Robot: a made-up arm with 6 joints.
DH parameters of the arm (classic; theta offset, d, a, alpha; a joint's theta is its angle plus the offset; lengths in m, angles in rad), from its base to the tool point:
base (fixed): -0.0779 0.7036 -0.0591 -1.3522
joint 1: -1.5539 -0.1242 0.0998 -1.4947
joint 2: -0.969 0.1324 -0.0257 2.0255
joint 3: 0 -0.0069 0.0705 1.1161
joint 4: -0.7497 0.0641 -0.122 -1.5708
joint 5: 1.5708 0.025 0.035 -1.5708
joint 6: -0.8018 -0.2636 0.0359 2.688
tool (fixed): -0.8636 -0.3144 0 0
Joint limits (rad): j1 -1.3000..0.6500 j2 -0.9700..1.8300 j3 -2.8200..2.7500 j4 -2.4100..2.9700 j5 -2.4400..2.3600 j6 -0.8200..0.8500
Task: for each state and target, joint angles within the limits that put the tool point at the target. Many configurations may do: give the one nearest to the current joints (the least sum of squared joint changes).
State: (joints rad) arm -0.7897 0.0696 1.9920 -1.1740 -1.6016 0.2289
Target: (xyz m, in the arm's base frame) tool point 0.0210 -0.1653 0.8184
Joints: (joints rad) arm -0.5215 0.0626 2.0278 -1.1661 -1.3038 0.0425
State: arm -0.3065 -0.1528 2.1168 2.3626 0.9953 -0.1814
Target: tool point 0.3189 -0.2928 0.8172
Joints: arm -0.0146 0.0219 2.2893 2.5388 0.8181 -0.0783
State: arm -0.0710 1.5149 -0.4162 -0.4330 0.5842 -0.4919
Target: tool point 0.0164 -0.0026 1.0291
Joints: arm -0.2336 1.5184 -0.2189 -0.6450 0.8563 -0.6339
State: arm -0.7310 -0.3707 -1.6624 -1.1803 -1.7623 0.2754
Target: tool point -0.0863 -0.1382 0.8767
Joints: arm -0.5741 -0.5184 -1.2246 -1.2824 -1.0701 -0.5014
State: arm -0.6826 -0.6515 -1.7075 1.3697 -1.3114 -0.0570
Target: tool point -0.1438 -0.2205 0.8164
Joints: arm -0.6791 -0.6114 -1.8001 1.3480 -1.4059 0.0300
